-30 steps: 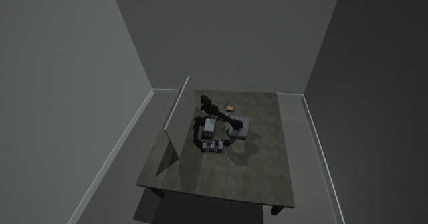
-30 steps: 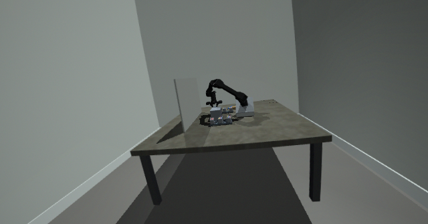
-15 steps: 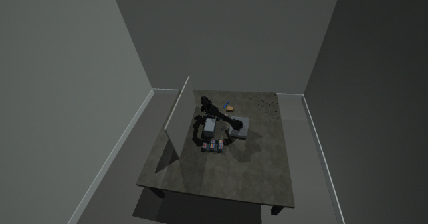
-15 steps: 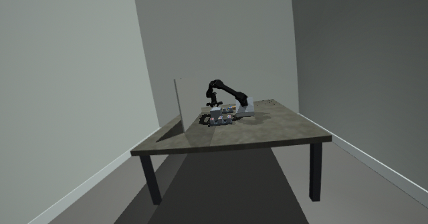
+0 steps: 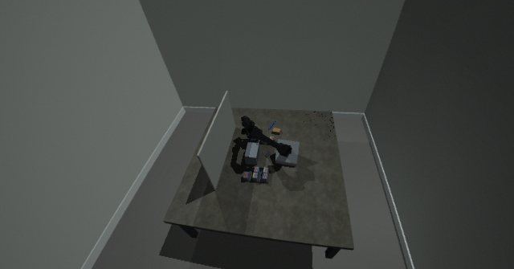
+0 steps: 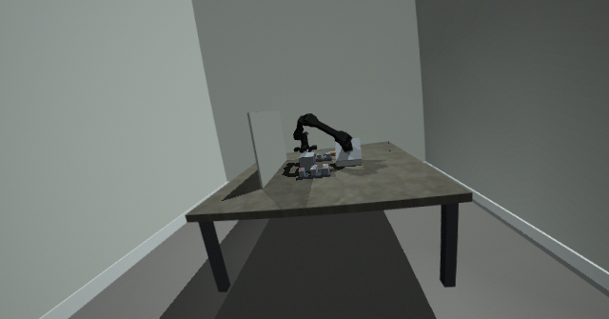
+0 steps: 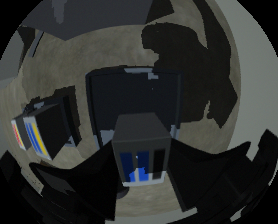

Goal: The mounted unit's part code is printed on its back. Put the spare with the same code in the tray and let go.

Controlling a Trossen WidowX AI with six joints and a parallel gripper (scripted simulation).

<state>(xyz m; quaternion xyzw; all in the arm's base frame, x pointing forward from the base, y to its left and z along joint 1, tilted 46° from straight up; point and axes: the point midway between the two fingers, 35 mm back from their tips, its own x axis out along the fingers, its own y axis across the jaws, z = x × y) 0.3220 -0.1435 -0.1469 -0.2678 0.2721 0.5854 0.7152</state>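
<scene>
My gripper tip is now 20 mm above the tray. The rest, counted from my gripper tip: mounted unit (210 mm to the left, 30 mm above, 20 mm behind); then blue stick (200 mm to the right, 180 mm behind, 20 mm below); then small orange block (220 mm behind, 100 mm to the right, 10 mm below).
</scene>
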